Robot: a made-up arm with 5 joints.
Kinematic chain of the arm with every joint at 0, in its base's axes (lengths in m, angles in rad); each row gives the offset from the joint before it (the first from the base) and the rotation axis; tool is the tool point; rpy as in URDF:
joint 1: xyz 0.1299 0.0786 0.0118 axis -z
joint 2: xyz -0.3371 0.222 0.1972 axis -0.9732 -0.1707 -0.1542
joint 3: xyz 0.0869 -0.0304 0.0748 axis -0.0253 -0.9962 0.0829
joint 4: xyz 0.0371 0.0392 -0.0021 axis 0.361 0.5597 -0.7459
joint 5: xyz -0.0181 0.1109 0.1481 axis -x
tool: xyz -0.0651 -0.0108 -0.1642 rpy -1.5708 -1.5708 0
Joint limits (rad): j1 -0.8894..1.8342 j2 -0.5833..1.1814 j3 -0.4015..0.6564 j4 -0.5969..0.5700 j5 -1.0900..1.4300
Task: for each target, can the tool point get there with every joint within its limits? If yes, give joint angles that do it. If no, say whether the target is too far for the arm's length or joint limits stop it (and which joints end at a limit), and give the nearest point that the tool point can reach.
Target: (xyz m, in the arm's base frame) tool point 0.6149 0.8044 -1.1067
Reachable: no: too far | nearest point 0.3949 0.4751 0.0100 | short by 1.185 m
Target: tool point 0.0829 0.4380 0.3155
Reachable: yes | joints 0.8364 0.0720 -0.0162 -0.3185 0.8160
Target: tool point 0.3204 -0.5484 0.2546
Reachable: no: joint limits stop it (at a limit: joint 1, joint 2, joint 4, joint 5) | nearest point -0.1126 -0.1004 0.3335 | short by 0.628 m
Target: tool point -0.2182 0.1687 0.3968
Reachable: yes | joints -0.4431 0.2790 -0.3074 -0.0494 1.2058
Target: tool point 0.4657 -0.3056 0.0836
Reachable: no: joint limits stop it (at a limit: joint 1, joint 2, joint 3, joint 4, joint 5) | nearest point 0.5779 0.0291 0.1096 | short by 0.354 m
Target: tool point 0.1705 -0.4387 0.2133
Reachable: no: joint limits stop it (at a limit: joint 1, joint 2, joint 4, joint 5) | nearest point -0.1311 -0.1146 0.3213 | short by 0.456 m
